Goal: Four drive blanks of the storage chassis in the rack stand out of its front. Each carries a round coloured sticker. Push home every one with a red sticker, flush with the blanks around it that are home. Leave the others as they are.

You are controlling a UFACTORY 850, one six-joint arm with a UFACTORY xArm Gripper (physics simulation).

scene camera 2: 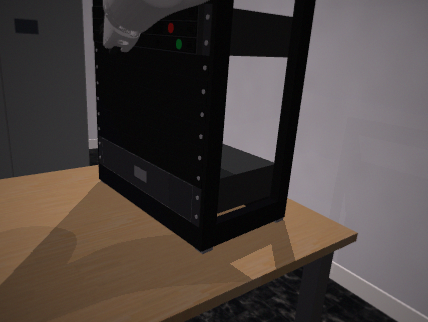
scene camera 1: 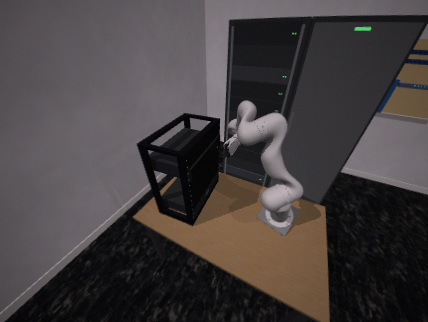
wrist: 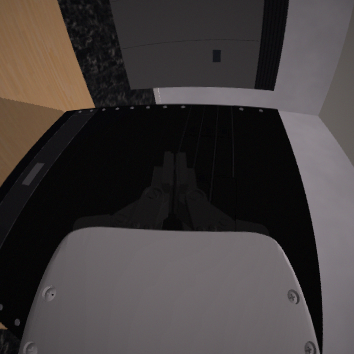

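The storage chassis [scene camera 2: 189,46] [wrist: 209,135] is in the upper part of the black rack [scene camera 1: 187,192] [scene camera 2: 216,125]. In the scene camera 2 view, a red sticker [scene camera 2: 170,28] shows at the chassis's right, and a green sticker [scene camera 2: 178,44] is lower and slightly right of it. The other stickers cannot be made out there, where the arm's pale end covers the left part. My gripper [scene camera 1: 221,150] [wrist: 173,166] is shut and empty, fingertips at or close to the chassis front; contact cannot be told. No sticker shows in the wrist view. How far each blank stands out is too dark to tell.
The rack stands on the wooden table [scene camera 1: 240,245] [scene camera 2: 125,270], with the arm's base [scene camera 1: 280,220] on the same table. A grey panel [scene camera 2: 167,192] with a pale label crosses the rack's bottom. Tall dark cabinets [scene camera 1: 345,100] stand behind, and a wall [scene camera 1: 100,75] rises beside the rack.
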